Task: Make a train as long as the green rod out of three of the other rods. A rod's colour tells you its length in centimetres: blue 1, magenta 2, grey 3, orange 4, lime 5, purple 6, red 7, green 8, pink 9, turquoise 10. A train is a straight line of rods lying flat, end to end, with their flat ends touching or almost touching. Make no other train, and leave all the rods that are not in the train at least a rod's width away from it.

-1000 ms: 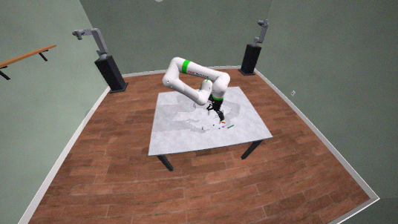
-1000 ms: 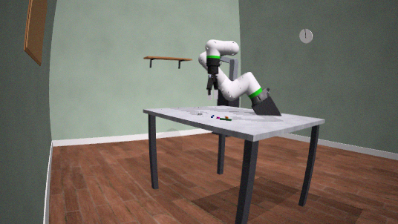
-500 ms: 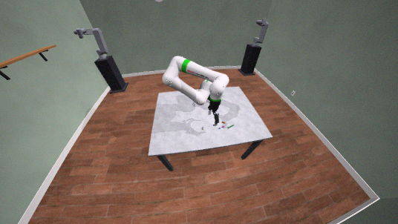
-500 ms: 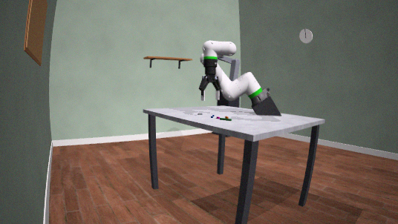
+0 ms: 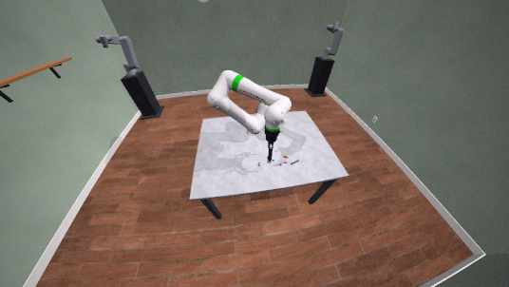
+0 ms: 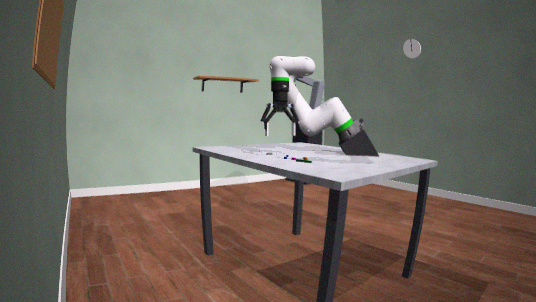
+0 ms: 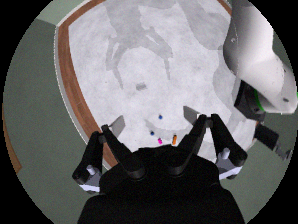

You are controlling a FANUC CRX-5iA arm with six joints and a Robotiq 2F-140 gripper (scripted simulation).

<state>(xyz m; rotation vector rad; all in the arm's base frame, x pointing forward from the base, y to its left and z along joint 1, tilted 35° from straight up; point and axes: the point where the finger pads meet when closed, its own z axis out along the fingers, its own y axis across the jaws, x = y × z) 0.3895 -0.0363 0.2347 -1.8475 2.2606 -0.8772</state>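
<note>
The grey rod lies 11 cm below my hand and 8 cm to the right of it. Round my hand: orange rod (16 cm to the left, 11 cm below, 2 cm behind); then green rod (22 cm to the left, 11 cm below, 5 cm ahead); then magenta rod (14 cm to the left, 11 cm below, 3 cm ahead).
</note>
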